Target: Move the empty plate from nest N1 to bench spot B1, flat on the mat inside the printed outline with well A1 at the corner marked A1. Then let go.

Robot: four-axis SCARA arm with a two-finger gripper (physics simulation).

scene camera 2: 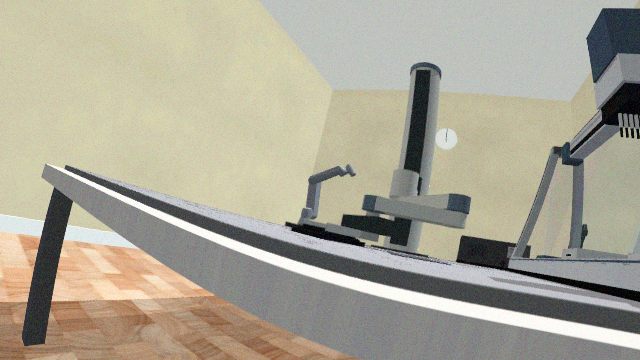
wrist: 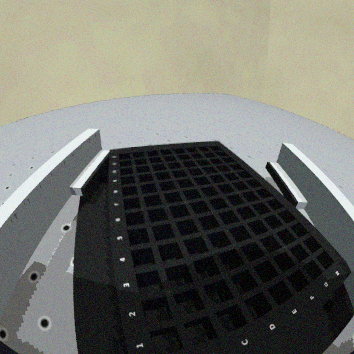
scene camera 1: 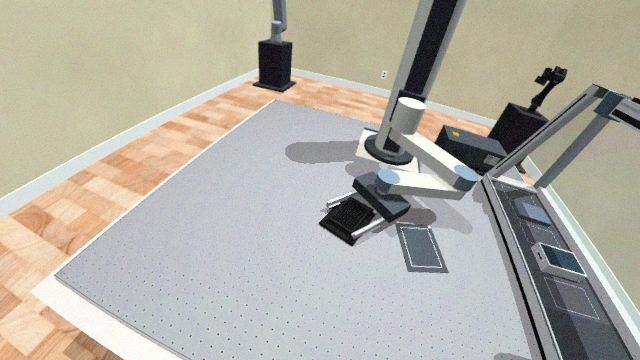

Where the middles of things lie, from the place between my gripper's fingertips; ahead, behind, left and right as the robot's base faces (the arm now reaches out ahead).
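Scene:
From my hand: dark nest block [wrist: 96, 316], 40 mm behind, 30 mm to the left, 20 mm below; mat with printed outline [scene camera 1: 420, 249], 260 mm to the left, 20 mm behind, 30 mm below. Black well plate [scene camera 1: 349, 216]: my hand 40 mm past it, 30 mm to the right of it, 10 mm above it.

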